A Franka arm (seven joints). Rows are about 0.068 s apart.
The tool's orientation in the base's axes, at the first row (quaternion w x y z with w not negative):
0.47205 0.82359 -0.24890 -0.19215
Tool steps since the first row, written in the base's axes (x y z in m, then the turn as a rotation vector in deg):
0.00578 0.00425 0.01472 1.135 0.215 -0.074
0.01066 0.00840 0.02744 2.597 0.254 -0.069
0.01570 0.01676 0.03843 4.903 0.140 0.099
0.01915 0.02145 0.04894 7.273 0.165 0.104
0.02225 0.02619 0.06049 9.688 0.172 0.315
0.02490 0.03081 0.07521 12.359 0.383 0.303
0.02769 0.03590 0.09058 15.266 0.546 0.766
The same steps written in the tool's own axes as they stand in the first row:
0.00092 0.00970 -0.01316 0.789 -0.417 -0.737
0.00135 0.01791 -0.02479 1.939 -0.763 -1.572
-0.00045 0.02275 -0.03855 3.843 -1.095 -2.847
-0.00131 0.02912 -0.04870 5.729 -1.643 -4.173
-0.00257 0.03646 -0.05919 7.645 -2.013 -5.611
-0.00438 0.04672 -0.07088 9.664 -2.725 -7.223
-0.00640 0.05731 -0.08327 11.862 -3.056 -9.159

